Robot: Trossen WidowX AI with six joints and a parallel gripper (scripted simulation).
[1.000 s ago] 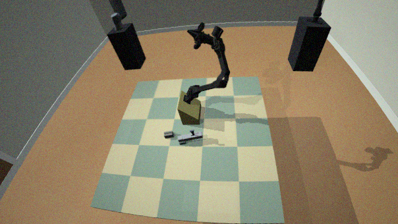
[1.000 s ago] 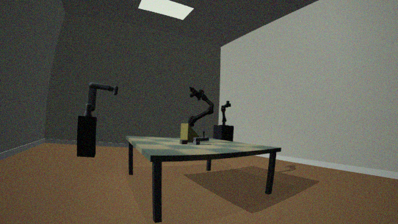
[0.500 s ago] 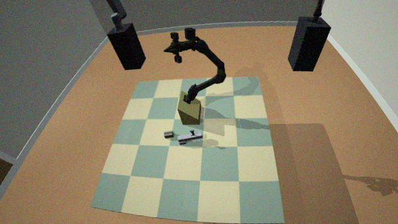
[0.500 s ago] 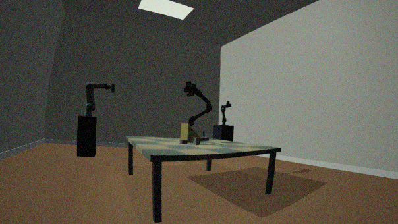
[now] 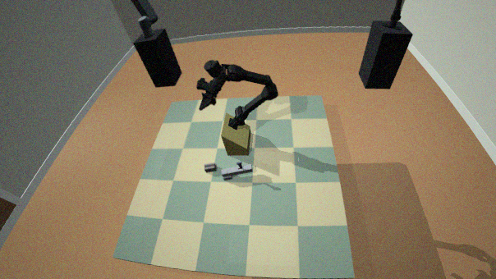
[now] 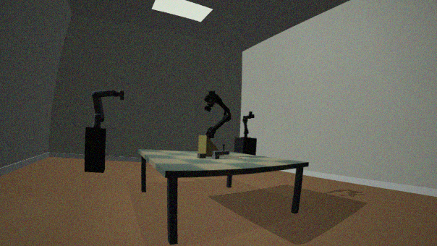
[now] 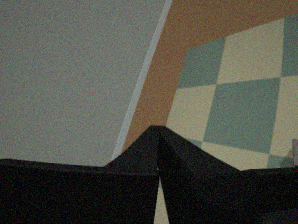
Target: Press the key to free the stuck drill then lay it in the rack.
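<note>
The drill lies 6 cm ahead of my gripper tip, 9 cm to the left of it and 46 cm below it. Round my gripper tip: dark round housing 5 cm ahead, 10 cm to the left, 46 cm below.
</note>
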